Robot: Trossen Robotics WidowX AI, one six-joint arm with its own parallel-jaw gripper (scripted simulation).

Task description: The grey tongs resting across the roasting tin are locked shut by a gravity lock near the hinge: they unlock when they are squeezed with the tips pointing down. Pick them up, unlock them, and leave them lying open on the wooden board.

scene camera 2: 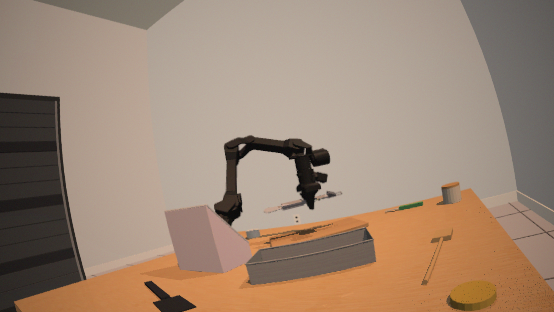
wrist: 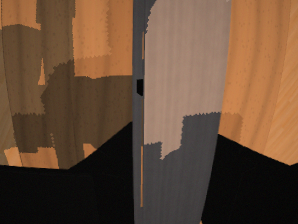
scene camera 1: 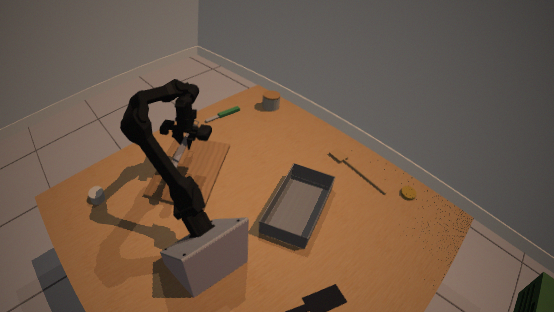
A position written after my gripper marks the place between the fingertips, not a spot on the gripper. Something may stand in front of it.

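Observation:
Wooden board [scene camera 1: 203, 161] [scene camera 2: 348, 224] [wrist: 73, 73]. Grey roasting tin [scene camera 1: 291, 216] [scene camera 2: 342, 251]. My gripper [scene camera 1: 186, 148] [scene camera 2: 311, 209] [wrist: 160, 131].

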